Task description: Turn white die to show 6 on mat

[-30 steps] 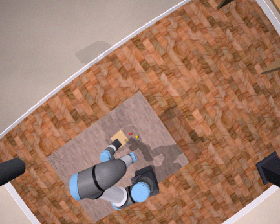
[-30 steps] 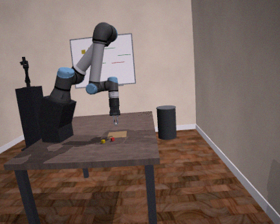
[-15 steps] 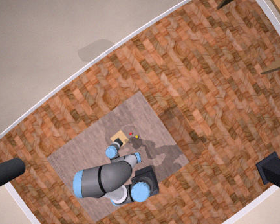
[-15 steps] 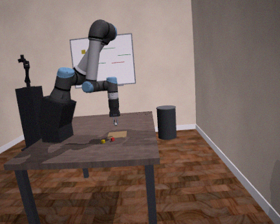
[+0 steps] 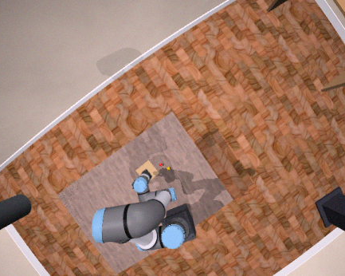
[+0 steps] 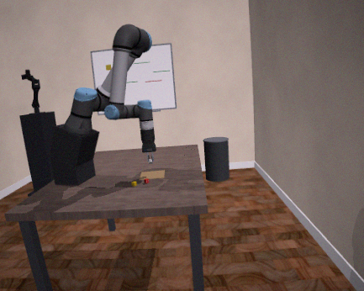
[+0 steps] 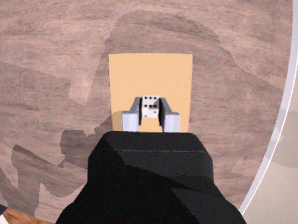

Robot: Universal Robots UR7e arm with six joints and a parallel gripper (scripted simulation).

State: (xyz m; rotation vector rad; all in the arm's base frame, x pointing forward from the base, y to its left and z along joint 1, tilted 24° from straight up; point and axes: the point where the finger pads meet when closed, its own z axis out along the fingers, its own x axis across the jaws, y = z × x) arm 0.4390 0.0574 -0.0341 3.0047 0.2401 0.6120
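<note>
The white die lies 2 cm below my hand. Also, from my hand: yellow die: 6 cm behind, 17 cm to the right, 9 cm below; red die: 13 cm to the right, 9 cm below; tan mat: 10 cm below.
</note>
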